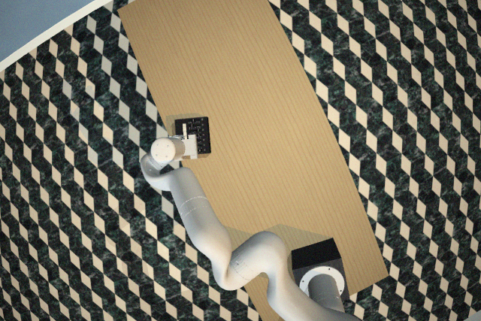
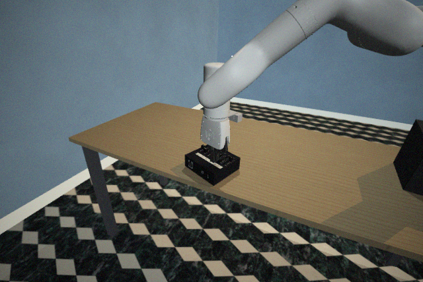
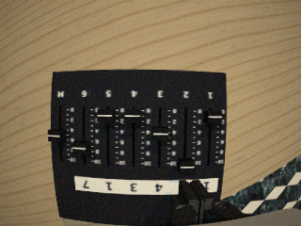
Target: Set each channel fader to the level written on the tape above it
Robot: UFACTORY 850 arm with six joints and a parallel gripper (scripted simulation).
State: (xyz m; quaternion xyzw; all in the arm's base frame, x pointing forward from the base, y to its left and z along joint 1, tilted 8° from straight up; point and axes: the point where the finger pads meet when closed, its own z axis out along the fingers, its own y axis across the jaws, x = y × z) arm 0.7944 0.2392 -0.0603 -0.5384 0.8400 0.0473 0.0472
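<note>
Right now the master fader is 8 cm ahead of my hand, 9 cm to the right of it and 3 cm below it.
</note>
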